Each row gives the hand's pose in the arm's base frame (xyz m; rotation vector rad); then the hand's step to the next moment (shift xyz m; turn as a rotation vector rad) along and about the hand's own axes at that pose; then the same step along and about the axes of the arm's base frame.
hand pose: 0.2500 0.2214 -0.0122 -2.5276 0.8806 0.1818
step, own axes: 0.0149 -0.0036 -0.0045 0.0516 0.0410 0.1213
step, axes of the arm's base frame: 0.0138 -0.0079 0.0014 0.0183 -0.0014 -0.1368
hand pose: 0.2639 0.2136 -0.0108 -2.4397 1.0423 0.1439
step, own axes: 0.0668 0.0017 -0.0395 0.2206 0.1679 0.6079
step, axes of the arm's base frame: 0.0423 -0.0632 0.0156 0.0913 0.0403 -0.6606
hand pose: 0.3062 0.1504 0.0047 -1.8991 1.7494 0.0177
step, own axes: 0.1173 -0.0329 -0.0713 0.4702 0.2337 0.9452
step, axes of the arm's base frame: 0.0232 -0.1360 0.0297 0.1865 -0.0540 -1.0637
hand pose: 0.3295 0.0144 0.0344 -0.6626 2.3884 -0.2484
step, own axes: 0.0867 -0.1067 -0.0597 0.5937 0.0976 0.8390
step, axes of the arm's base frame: -0.0531 -0.1355 0.0357 0.0914 -0.2332 -1.0016
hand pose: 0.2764 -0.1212 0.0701 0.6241 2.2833 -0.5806
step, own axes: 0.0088 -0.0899 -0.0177 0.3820 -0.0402 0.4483
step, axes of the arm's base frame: -0.0664 -0.0583 0.0259 -0.0464 -0.1796 -0.5604
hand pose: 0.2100 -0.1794 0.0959 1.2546 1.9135 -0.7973
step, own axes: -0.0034 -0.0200 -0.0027 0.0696 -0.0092 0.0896
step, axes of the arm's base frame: -0.0183 -0.0064 0.0066 -0.0085 -0.0397 -0.1064
